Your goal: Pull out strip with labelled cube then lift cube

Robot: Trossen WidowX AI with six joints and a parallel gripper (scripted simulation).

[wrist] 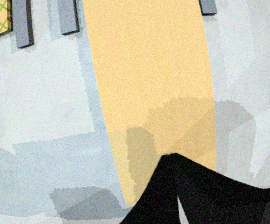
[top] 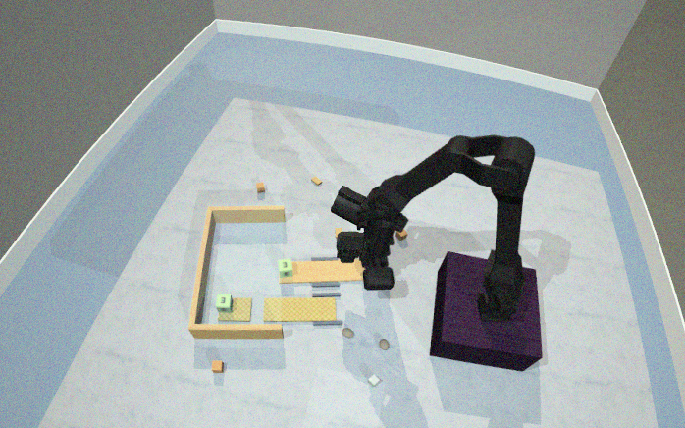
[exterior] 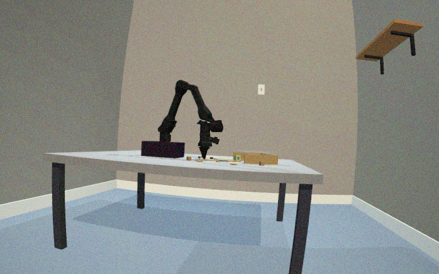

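The strip lies 15 cm ahead of my gripper tip and 12 cm to the left of it. The rest, counted from my gripper tip: white cube (1 cm behind, 27 cm to the left).
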